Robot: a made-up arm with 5 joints.
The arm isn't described. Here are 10 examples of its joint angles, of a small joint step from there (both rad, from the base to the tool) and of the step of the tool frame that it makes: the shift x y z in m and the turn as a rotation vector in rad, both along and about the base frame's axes.
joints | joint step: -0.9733 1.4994 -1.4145 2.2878 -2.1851 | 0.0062 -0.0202 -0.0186 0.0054 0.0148
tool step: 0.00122 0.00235 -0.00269 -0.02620 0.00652 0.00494
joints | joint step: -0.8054 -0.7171 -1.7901 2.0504 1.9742 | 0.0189 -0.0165 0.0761 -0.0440 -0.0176
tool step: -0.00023 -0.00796 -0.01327 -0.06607 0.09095 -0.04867
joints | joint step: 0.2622 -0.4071 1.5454 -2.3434 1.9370 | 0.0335 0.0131 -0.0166 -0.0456 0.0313
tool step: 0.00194 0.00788 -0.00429 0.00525 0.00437 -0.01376
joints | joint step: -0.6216 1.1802 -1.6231 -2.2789 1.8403 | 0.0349 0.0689 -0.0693 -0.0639 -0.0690
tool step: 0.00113 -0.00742 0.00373 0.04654 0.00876 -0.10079
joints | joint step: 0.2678 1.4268 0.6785 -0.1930 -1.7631 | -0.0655 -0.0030 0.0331 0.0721 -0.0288
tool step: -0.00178 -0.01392 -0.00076 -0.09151 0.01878 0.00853
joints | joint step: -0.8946 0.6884 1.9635 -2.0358 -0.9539 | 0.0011 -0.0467 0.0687 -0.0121 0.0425
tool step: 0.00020 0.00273 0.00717 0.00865 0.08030 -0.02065
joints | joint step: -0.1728 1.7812 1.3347 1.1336 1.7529 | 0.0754 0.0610 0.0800 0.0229 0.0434
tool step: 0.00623 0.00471 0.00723 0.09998 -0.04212 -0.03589
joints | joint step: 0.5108 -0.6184 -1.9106 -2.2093 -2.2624 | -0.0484 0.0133 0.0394 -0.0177 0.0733
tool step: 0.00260 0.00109 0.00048 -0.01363 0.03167 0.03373
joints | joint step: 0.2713 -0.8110 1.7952 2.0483 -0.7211 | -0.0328 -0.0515 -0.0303 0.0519 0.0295
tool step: 0.00203 -0.00668 0.00770 0.04789 -0.07467 0.05626
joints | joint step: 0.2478 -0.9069 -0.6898 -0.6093 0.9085 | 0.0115 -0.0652 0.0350 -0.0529 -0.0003
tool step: -0.01133 -0.00119 -0.00623 -0.05971 0.03390 0.07590
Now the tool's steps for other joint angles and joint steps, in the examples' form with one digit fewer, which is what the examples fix.
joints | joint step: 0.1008 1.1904 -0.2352 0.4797 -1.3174 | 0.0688 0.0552 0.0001 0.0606 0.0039
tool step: -0.0052 0.0075 -0.0114 0.0100 -0.0145 -0.0544
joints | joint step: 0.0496 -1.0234 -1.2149 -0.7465 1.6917 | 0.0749 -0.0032 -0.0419 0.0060 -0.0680
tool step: -0.0023 0.0048 0.0022 0.0755 -0.0131 -0.0524
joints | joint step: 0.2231 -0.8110 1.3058 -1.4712 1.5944 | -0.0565 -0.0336 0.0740 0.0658 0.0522
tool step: -0.0004 -0.0207 0.0110 -0.0522 -0.0249 -0.0112
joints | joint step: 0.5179 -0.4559 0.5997 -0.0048 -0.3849 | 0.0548 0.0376 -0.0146 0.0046 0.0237
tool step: 0.0065 0.0185 0.0088 0.0859 -0.0010 -0.0396
